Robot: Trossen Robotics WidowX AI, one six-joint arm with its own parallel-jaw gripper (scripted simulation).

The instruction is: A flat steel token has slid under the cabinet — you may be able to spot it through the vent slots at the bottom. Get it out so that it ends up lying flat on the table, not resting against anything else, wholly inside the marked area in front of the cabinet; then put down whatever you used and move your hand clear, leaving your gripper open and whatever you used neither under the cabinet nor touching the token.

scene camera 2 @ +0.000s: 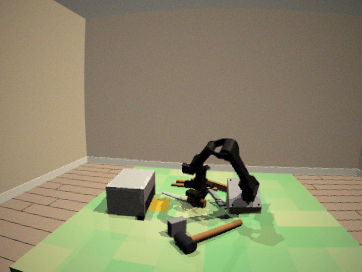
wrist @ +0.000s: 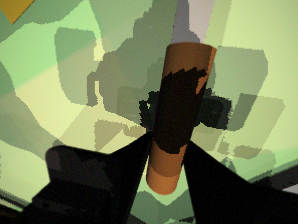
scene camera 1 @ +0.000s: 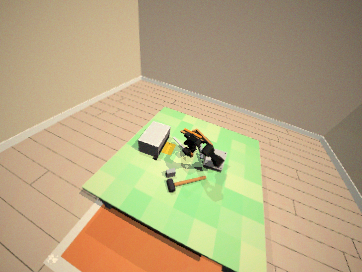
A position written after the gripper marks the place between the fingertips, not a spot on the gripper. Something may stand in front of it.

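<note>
The gripper (wrist: 167, 138) appears in the wrist view, while scene camera 2 shows a grey cabinet (scene camera 2: 130, 193).
</note>
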